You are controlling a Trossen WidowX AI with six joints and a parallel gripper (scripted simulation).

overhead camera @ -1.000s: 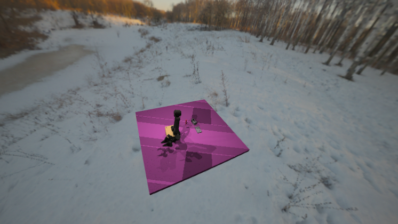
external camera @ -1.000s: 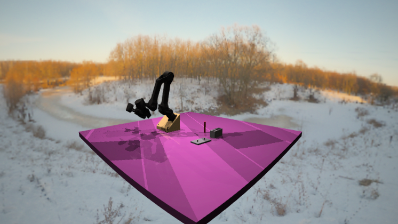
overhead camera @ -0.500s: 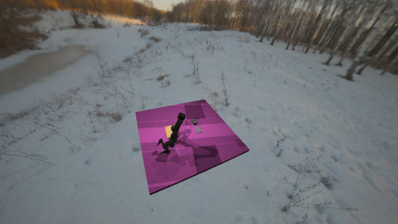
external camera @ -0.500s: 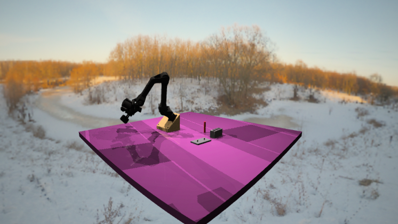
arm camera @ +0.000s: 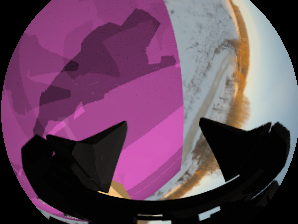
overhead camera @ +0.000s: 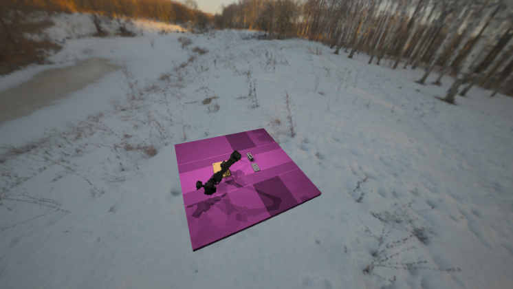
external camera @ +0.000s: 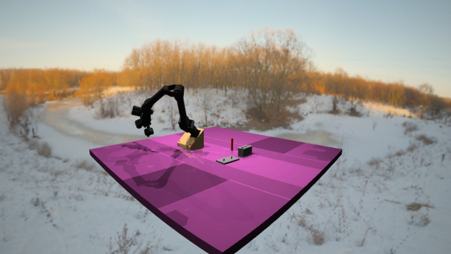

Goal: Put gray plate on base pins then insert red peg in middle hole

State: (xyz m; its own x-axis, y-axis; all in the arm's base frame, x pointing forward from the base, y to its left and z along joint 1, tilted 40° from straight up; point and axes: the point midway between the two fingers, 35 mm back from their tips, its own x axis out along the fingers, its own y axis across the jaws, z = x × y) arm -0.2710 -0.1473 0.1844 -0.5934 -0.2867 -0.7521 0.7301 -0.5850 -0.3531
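Now: gripper tip 65 cm short of the gray plate, 30 cm to the right of it and 6 cm above it. From my gripper tip the other things lie so: red peg: 53 cm ahead, 33 cm to the left, 5 cm below; dark flat base: 64 cm ahead, 14 cm to the left, 9 cm below.
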